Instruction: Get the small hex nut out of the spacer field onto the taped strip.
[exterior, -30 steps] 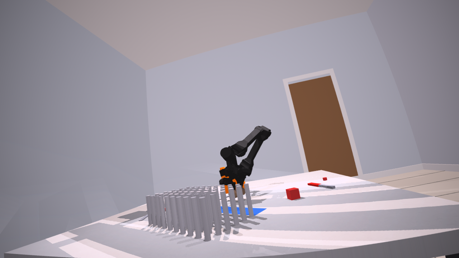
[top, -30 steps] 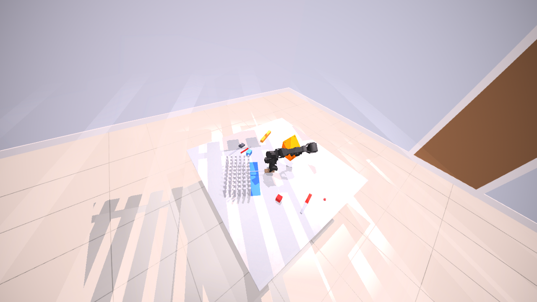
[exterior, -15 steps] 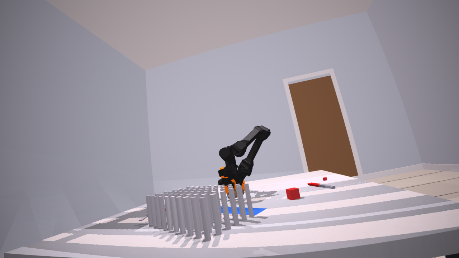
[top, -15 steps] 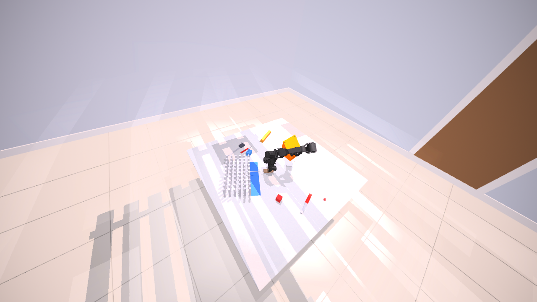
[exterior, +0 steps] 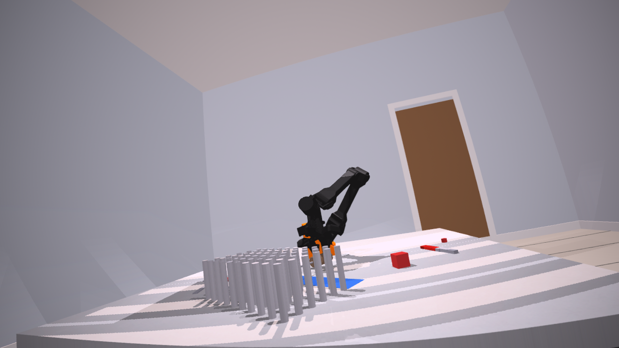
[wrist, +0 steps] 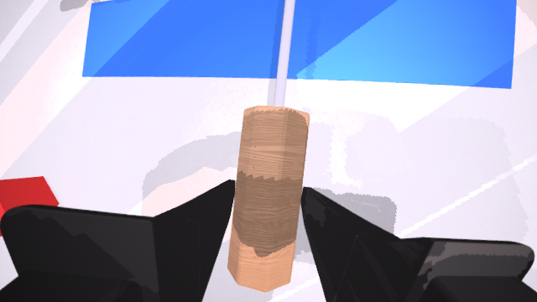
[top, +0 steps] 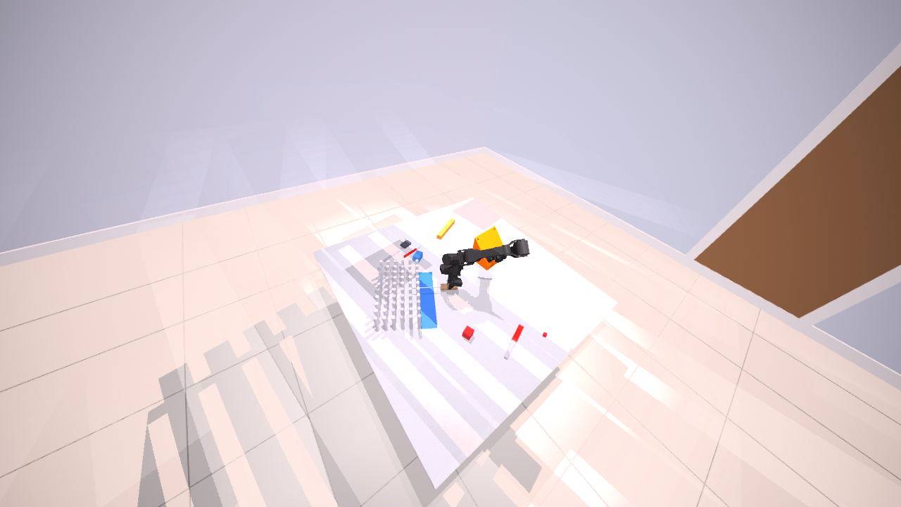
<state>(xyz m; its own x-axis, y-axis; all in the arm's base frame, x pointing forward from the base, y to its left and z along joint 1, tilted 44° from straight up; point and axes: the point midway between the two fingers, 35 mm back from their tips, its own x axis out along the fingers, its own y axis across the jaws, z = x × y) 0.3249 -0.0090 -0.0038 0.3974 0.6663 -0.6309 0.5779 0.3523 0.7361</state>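
Now: the blue taped strip 12 cm ahead of my gripper tip, 4 cm to the right of it and 4 cm below it. The rest, counted from my gripper tip: blue block: 3 cm behind, 30 cm to the right, 2 cm below; yellow bar: 36 cm behind, 40 cm to the right, 2 cm below; thin red stick: 7 cm behind, 37 cm to the right, 3 cm below.
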